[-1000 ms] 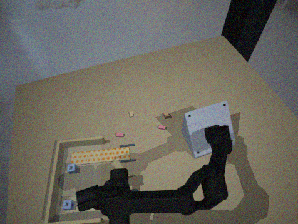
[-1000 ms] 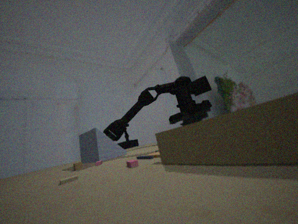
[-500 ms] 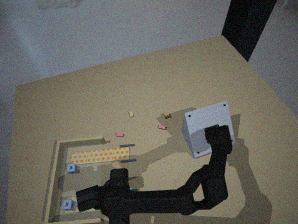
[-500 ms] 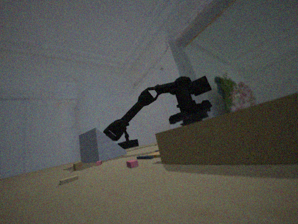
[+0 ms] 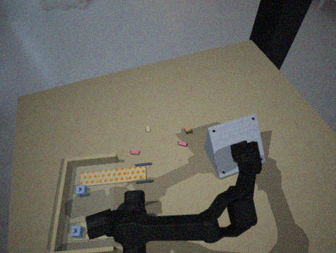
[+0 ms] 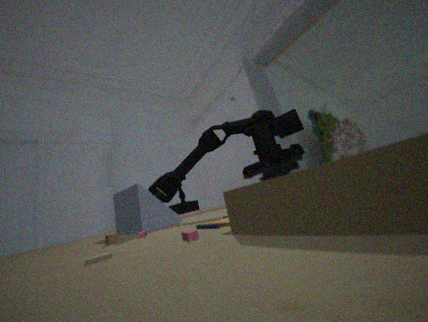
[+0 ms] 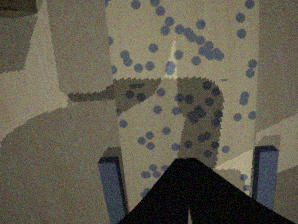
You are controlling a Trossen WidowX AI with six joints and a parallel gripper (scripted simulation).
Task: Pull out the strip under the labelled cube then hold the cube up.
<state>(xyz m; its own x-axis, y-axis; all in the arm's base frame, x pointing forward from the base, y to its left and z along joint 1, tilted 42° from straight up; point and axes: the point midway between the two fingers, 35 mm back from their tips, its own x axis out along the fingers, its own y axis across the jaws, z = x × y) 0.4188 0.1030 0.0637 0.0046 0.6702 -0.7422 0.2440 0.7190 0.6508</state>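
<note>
My gripper tip is 90 mm short of the pale speckled strip and 20 mm to the left of it.
</note>
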